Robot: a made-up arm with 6 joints.
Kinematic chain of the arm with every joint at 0, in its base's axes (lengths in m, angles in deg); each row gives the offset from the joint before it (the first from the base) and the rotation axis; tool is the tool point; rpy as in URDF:
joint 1: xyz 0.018 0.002 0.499 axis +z
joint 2: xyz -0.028 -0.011 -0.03 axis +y
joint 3: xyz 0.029 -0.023 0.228 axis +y
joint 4: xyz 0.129 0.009 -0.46 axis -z
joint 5: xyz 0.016 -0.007 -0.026 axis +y
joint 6: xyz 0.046 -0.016 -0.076 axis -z
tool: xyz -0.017 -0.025 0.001 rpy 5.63 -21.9 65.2
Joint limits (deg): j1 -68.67..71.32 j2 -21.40..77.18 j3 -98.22..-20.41 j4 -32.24..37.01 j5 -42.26..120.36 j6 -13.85..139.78
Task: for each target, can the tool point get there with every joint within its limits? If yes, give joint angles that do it. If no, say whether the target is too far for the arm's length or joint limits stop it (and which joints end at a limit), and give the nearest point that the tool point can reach.
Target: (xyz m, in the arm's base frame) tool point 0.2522 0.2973 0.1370
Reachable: yes | joints 58.20 42.08 -58.93 4.99 69.32 56.19
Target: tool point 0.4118 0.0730 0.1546
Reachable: yes | joints 14.40 26.28 -38.82 9.43 -3.12 122.43
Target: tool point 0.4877 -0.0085 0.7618
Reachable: yes | joints 3.39 -12.70 -78.10 29.10 85.58 4.19
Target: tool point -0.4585 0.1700 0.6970
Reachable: no: joint limits stop it (at a limit: joint 2, joint 3, joint 6) | nearest point -0.1539 0.0626 0.1885 | short by 0.602 m
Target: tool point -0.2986 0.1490 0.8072
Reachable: no: joint limits stop it (at a limit: joint 1, joint 2, joint 3, joint 4, joint 5) | nearest point 0.0957 0.2802 0.9953 | short by 0.456 m
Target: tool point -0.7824 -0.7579 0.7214
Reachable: no: too far | nearest point 0.0720 -0.4711 0.7240 | short by 0.901 m
